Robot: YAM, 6 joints.
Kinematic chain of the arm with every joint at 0, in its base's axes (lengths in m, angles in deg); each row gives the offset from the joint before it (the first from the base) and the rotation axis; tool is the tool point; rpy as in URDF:
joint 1: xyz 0 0 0.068 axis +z
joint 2: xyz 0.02 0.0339 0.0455 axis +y
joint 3: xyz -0.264 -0.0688 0 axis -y
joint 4: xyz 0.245 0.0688 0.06 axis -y
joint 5: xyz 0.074 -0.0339 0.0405 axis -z
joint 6: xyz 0.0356 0 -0.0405 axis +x
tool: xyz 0 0 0 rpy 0 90 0
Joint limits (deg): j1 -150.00..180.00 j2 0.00..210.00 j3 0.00..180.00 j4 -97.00..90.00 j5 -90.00..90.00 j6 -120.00..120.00
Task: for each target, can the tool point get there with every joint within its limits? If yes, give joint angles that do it. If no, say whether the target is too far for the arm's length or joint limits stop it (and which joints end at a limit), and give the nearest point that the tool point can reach.
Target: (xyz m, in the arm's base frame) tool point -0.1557 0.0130 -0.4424
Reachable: no: joint limits stop it (at a limit: joint 2) | nearest point -0.1710 0.0143 -0.3720 | short by 0.072 m
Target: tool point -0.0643 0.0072 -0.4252
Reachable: no: joint limits stop it (at a limit: joint 2) | nearest point -0.0989 0.0111 -0.3482 | short by 0.085 m
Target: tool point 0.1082 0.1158 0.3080
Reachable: yes | joints 41.37 48.70 52.22 -51.45 -25.55 -58.71
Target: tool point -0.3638 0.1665 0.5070
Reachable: yes | joints -28.58 20.00 124.05 19.63 51.35 82.71
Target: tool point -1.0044 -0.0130 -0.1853
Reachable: no: too far | nearest point -0.6188 -0.0011 -0.0683 | short by 0.403 m
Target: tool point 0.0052 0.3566 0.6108
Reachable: yes | joints 84.05 127.25 165.88 37.54 -63.35 -5.93
